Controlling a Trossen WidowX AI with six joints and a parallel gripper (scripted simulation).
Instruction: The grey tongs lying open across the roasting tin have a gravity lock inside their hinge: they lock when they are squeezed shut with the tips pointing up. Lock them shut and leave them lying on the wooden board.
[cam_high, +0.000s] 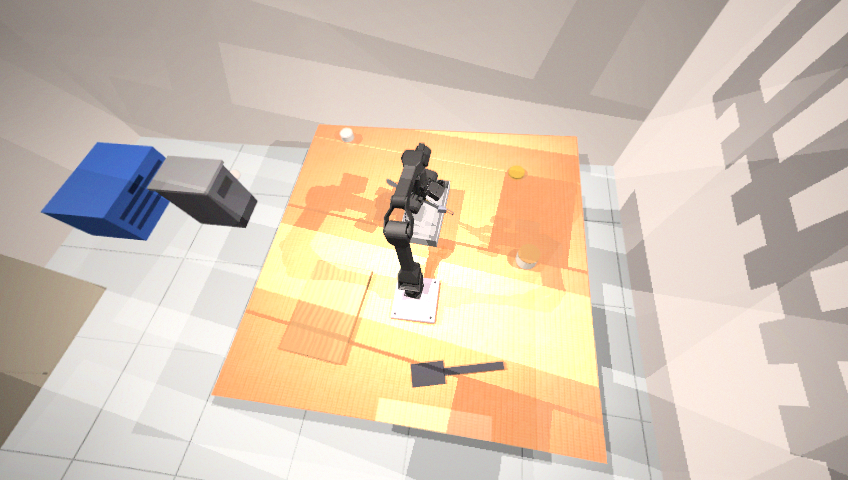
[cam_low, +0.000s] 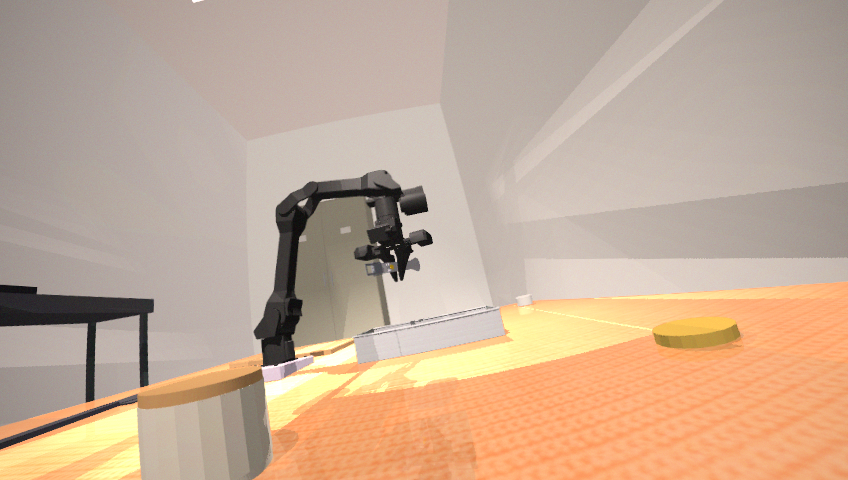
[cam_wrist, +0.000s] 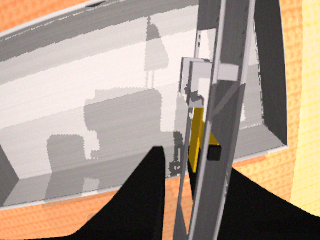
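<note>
My gripper tip is 460 mm past the wooden board, 250 mm to the right of it and 150 mm above it. The rest, counted from my gripper tip: yellow disc: 350 mm ahead, 330 mm to the right, 150 mm below; then grey roasting tin: 130 mm below, 50 mm ahead, 10 mm to the left; then lidded white pot: 440 mm to the right, 120 mm below, 70 mm behind.
</note>
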